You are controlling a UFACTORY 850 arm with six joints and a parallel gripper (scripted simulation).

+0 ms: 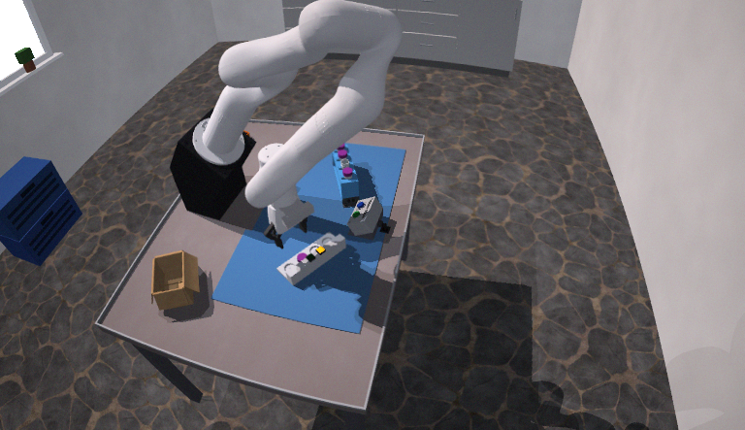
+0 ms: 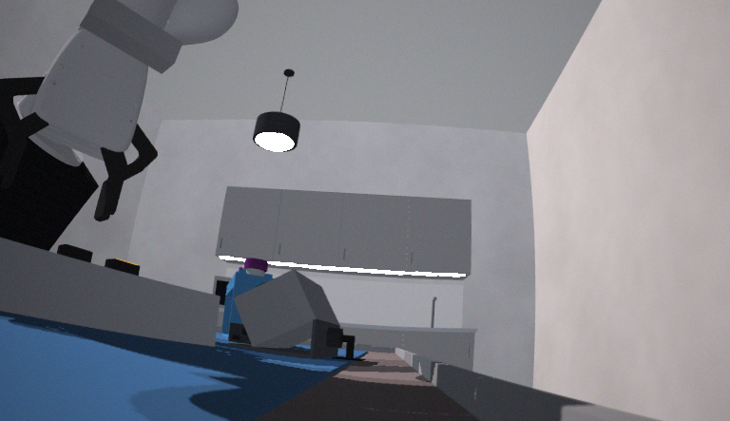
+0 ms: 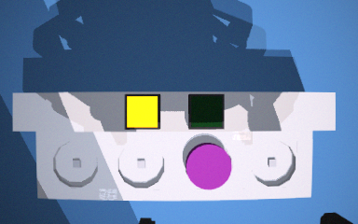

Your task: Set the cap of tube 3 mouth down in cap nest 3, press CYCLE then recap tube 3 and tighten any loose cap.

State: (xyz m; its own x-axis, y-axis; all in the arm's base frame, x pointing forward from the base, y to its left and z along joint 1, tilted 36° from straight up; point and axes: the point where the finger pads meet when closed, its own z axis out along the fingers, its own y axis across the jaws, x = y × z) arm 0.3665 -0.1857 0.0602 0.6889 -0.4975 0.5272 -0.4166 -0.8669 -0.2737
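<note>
The magenta cap lies 9 cm below my hand, 3 cm ahead of it and 1 cm to the right of it. Also, from my hand: grey key housing (19 cm to the left, 17 cm ahead, 5 cm below); then blue key (21 cm to the left, 16 cm ahead, 4 cm below); then green key (17 cm to the left, 15 cm ahead, 4 cm below).
</note>
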